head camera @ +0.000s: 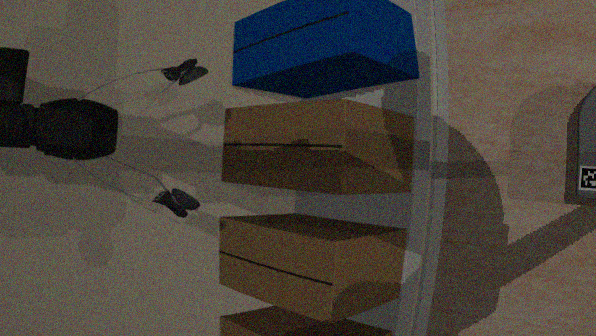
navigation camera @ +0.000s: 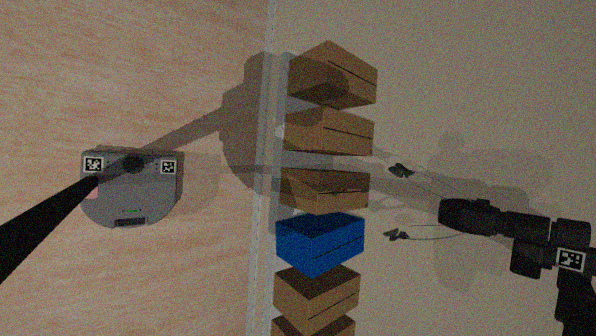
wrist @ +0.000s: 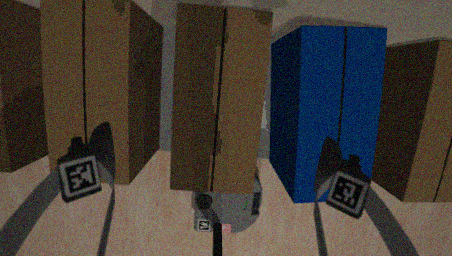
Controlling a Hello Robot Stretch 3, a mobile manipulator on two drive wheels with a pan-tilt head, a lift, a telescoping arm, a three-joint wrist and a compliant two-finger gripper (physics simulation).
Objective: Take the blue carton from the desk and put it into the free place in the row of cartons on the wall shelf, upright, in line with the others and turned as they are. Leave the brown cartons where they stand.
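Where they show: gripper, fingertip midpoint: (head camera: 199, 137) (navigation camera: 386, 200) (wrist: 217, 150); robot's base, origin of the base link: (navigation camera: 133, 163).
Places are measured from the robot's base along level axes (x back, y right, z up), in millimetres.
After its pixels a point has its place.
The blue carton (head camera: 320, 45) @(x 161, y 450, z 830 mm) (navigation camera: 335, 247) @(x 190, y 495, z 830 mm) (wrist: 325, 110) @(x 168, y 536, z 829 mm) stands in a row with brown cartons on both sides, in line with them, its dark seam running as theirs do. My gripper (head camera: 181, 137) @(x 24, y 514, z 970 mm) (navigation camera: 398, 202) @(x 24, y 514, z 970 mm) (wrist: 217, 150) @(x 24, y 514, z 970 mm) is open and empty, a little apart from the row. It faces the brown carton (head camera: 280, 122) @(x 54, y 519, z 830 mm) (navigation camera: 345, 197) @(x 39, y 525, z 829 mm) (wrist: 242, 100) @(x 54, y 539, z 829 mm) beside the blue one. In the wrist view one fingertip overlaps the lower part of the blue carton and the other overlaps another brown carton (wrist: 107, 75) @(x -124, y 558, z 829 mm). I cannot tell from these views whether the row's support is the desk or the shelf.
More brown cartons (head camera: 280, 260) @(x -141, y 505, z 830 mm) (navigation camera: 330, 132) @(x -147, y 437, z 829 mm) (wrist: 410, 100) stand along the row. A pale grey edge strip (head camera: 440, 75) @(x 288, y 643, z 62 mm) (navigation camera: 257, 210) @(x 258, y 643, z 72 mm) runs beside it. Beyond lie the wood-patterned floor (head camera: 525, 50) @(x 377, y 354, z 0 mm) (navigation camera: 175, 75) @(x -460, y 154, z 0 mm) and my grey base (head camera: 587, 140) @(x 95, y 140, z 160 mm) (navigation camera: 135, 195) @(x 125, y 11, z 159 mm) (wrist: 235, 210) @(x 145, y -39, z 159 mm). Dark shadows cross the cartons.
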